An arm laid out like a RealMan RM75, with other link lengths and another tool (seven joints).
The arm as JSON. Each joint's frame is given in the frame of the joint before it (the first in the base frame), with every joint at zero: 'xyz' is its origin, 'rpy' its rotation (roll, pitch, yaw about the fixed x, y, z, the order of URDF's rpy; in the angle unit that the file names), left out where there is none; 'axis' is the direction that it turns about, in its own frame. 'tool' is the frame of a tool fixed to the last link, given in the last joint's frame.
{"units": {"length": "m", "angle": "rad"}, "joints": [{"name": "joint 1", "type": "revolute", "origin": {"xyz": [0.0, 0.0, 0.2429]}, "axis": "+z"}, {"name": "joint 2", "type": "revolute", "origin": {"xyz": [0.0, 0.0, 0.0]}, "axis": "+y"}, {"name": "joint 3", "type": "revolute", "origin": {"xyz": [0.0, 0.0, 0.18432]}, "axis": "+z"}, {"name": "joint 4", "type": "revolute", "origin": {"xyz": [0.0, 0.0, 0.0]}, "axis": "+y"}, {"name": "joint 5", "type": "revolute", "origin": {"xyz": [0.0, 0.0, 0.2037]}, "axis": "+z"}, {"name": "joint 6", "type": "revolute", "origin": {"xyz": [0.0, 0.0, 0.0]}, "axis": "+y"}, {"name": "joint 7", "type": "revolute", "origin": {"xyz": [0.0, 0.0, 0.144]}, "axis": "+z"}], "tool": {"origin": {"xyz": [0.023, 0.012, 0.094], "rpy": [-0.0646, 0.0, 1.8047]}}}
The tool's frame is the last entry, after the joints.
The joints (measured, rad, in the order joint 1, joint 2, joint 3, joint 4, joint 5, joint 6, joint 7), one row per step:
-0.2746 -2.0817 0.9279 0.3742 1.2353 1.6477 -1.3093
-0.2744 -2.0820 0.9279 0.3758 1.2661 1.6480 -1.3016
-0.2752 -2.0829 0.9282 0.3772 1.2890 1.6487 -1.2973
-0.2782 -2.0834 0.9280 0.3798 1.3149 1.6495 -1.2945
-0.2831 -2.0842 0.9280 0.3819 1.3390 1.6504 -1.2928
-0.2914 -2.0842 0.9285 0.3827 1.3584 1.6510 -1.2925
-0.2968 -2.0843 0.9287 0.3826 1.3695 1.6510 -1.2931
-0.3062 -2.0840 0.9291 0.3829 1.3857 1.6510 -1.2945
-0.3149 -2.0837 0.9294 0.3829 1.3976 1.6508 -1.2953
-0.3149 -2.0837 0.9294 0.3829 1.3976 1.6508 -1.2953
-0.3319 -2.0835 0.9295 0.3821 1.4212 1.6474 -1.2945
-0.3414 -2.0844 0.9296 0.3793 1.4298 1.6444 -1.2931
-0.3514 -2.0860 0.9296 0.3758 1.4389 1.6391 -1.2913
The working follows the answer.
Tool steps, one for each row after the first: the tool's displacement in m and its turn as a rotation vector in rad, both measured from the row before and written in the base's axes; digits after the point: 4 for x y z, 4 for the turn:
0.0002 -0.0035 -0.0064 -0.0190 0.0215 -0.0126
0.0006 -0.0027 -0.0048 -0.0154 0.0143 -0.0105
0.0011 -0.0026 -0.0050 -0.0176 0.0158 -0.0135
0.0016 -0.0023 -0.0047 -0.0174 0.0137 -0.0142
0.0022 -0.0013 -0.0038 -0.0153 0.0109 -0.0148
0.0013 -0.0007 -0.0023 -0.0094 0.0057 -0.0080
0.0023 -0.0007 -0.0031 -0.0138 0.0088 -0.0133
0.0021 -0.0003 -0.0023 -0.0100 0.0068 -0.0114
0.0000 0.0000 0.0000 0.0000 0.0000 0.0000
0.0034 -0.0004 -0.0049 -0.0176 0.0159 -0.0205
0.0019 0.0002 -0.0025 -0.0070 0.0055 -0.0084
0.0018 0.0004 -0.0030 -0.0072 0.0065 -0.0070

Tool pose at each row, in the base's axes (x y z in m, rotation vector in rad; rounded; the steps above come from the unrounded poses):
-0.1497 0.3021 0.0210 -1.8553 0.9588 -0.3791
-0.1495 0.2986 0.0147 -1.8747 0.9849 -0.3779
-0.1488 0.2959 0.0098 -1.8892 1.0044 -0.3797
-0.1477 0.2933 0.0049 -1.9047 1.0278 -0.3832
-0.1461 0.2910 0.0001 -1.9188 1.0507 -0.3889
-0.1439 0.2897 -0.0037 -1.9296 1.0724 -0.3963
-0.1425 0.2891 -0.0060 -1.9364 1.0841 -0.4012
-0.1403 0.2883 -0.0091 -1.9457 1.1030 -0.4087
-0.1382 0.2880 -0.0114 -1.9516 1.1188 -0.4148
-0.1382 0.2880 -0.0114 -1.9516 1.1188 -0.4148
-0.1348 0.2876 -0.0163 -1.9633 1.1497 -0.4221
-0.1329 0.2878 -0.0188 -1.9675 1.1617 -0.4259
-0.1311 0.2883 -0.0218 -1.9729 1.1730 -0.4281

